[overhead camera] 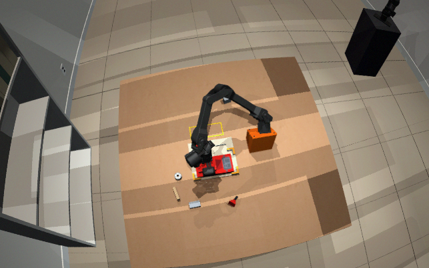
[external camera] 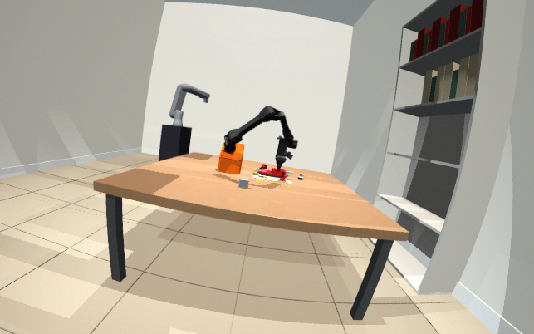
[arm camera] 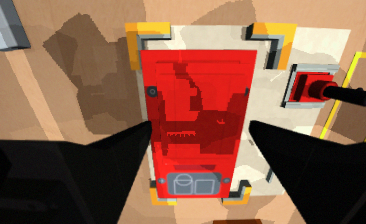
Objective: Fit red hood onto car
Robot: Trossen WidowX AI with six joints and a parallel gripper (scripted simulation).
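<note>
My gripper tip is now 10 mm above the red hood. Round my gripper tip: wooden dowel 170 mm ahead, 160 mm to the left, 40 mm below.
</note>
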